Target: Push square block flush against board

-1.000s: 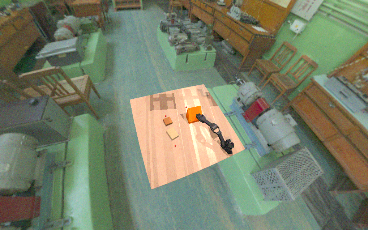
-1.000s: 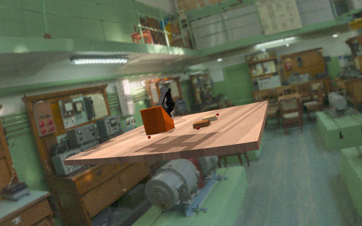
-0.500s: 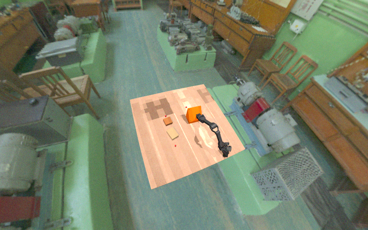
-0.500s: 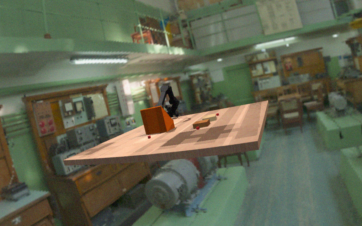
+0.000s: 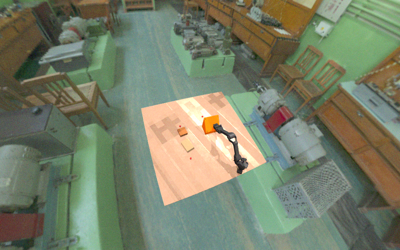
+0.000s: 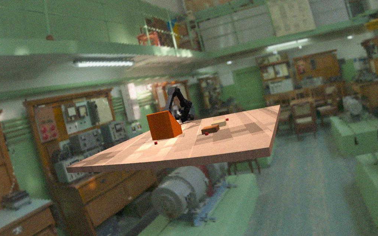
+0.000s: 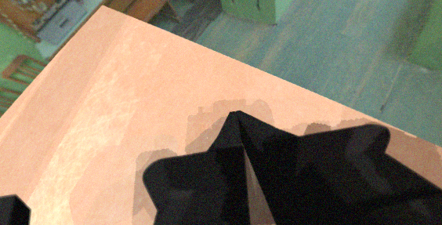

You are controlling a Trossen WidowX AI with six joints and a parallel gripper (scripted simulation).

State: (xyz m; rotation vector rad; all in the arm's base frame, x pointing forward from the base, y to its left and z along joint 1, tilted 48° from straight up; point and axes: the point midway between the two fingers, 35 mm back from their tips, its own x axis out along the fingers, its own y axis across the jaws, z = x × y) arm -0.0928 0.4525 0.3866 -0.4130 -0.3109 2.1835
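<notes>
The tan board lies 530 mm ahead of my gripper tip, 510 mm to the right of it and 10 mm above it. Also, from my gripper tip: brown square block: 710 mm to the right, 530 mm ahead, 10 mm above.
</notes>
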